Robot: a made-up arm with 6 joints.
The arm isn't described. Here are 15 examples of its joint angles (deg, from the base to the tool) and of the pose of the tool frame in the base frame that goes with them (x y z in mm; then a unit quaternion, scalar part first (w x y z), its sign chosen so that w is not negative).
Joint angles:
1: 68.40 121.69 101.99 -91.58 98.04 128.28
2: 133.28 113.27 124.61 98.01 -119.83 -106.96
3: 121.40 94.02 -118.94 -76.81 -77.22 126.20
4: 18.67 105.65 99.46 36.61 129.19 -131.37
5: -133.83 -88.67 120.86 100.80 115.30 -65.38
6: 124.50 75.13 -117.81 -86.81 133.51 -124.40
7: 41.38 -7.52 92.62 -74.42 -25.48 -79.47
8: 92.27 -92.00 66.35 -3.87 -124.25 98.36
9: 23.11 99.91 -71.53 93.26 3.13 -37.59
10: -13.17 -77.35 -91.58 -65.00 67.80 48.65
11: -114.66 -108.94 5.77 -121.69 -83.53 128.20
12: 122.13 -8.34 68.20 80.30 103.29 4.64
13: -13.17 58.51 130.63 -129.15 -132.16 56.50
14: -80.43 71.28 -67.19 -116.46 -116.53 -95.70
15: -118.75 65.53 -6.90 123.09 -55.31 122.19
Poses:
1: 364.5 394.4 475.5 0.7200 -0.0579 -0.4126 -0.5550
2: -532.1 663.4 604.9 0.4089 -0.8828 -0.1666 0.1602
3: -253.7 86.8 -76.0 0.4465 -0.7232 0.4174 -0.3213
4: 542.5 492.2 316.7 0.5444 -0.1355 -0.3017 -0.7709
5: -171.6 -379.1 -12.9 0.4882 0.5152 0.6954 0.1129
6: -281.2 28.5 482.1 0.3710 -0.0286 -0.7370 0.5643
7: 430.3 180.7 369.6 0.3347 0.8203 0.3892 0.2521
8: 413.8 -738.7 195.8 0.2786 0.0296 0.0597 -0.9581
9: 682.0 559.8 309.4 0.5875 0.7860 -0.0133 0.1922
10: 141.3 -441.9 83.4 0.3832 -0.7970 0.4055 -0.2315
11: -308.0 -233.3 -647.9 0.5122 -0.8206 0.1635 0.1937
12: -458.9 -73.1 675.7 0.6849 0.6336 0.3536 -0.0662
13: 451.4 803.6 27.3 0.8126 0.1926 0.5313 -0.1429
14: -51.9 136.2 -40.4 0.7747 -0.4157 0.2493 -0.4060
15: -561.2 -435.8 -447.2 0.0589 0.8799 -0.2985 -0.3650
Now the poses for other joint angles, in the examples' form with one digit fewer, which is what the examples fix.
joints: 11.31 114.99 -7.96 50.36 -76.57 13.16
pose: 700 868 284 0.637 0.274 -0.635 0.342
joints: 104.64 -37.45 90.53 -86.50 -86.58 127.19
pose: -2 207 1033 0.634 0.014 -0.644 -0.428
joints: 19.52 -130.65 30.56 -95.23 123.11 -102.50
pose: 43 -219 247 0.129 0.729 0.518 -0.429
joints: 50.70 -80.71 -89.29 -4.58 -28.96 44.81
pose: -181 -607 644 0.055 0.394 0.500 0.769
